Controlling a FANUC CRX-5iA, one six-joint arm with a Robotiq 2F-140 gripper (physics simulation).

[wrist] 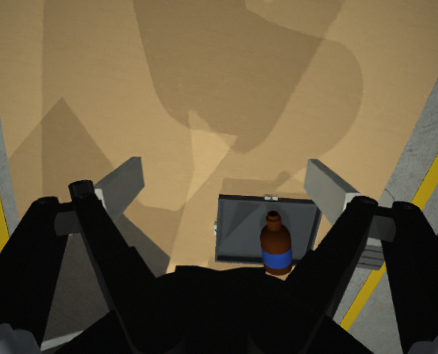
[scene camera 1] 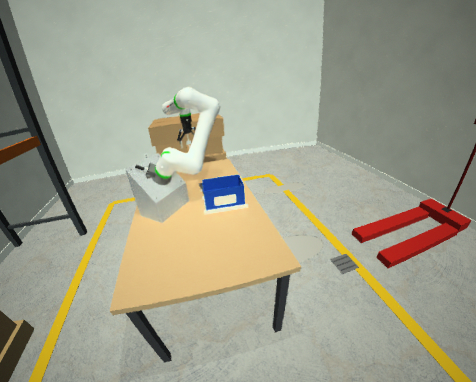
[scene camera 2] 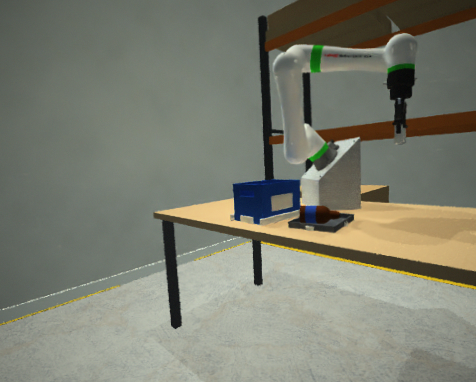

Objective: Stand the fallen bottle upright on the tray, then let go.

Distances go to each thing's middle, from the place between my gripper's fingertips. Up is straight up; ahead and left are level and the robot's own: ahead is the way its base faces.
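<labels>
The brown bottle (wrist: 275, 238) is a long way to the right of my hand, a good way ahead of it and well below it.
</labels>
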